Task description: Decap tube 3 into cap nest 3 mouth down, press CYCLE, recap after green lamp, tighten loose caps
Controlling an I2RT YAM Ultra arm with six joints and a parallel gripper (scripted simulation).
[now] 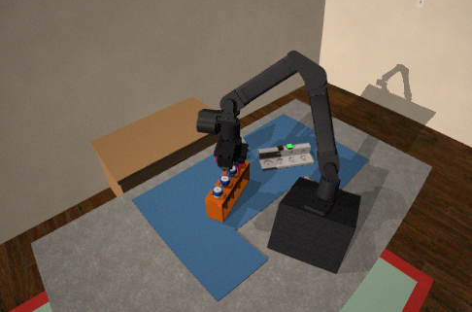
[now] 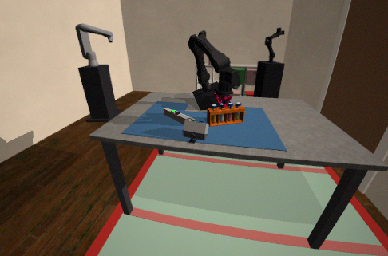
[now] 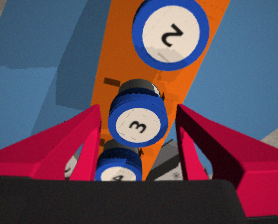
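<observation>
Right now my hand is right at the blue cap. Round my hand: grey key desk (160 mm to the right, 110 mm ahead, 70 mm below); green ready key (170 mm to the right, 90 mm ahead, 50 mm below); blue cycle key (130 mm to the right, 100 mm ahead, 50 mm below).
</observation>
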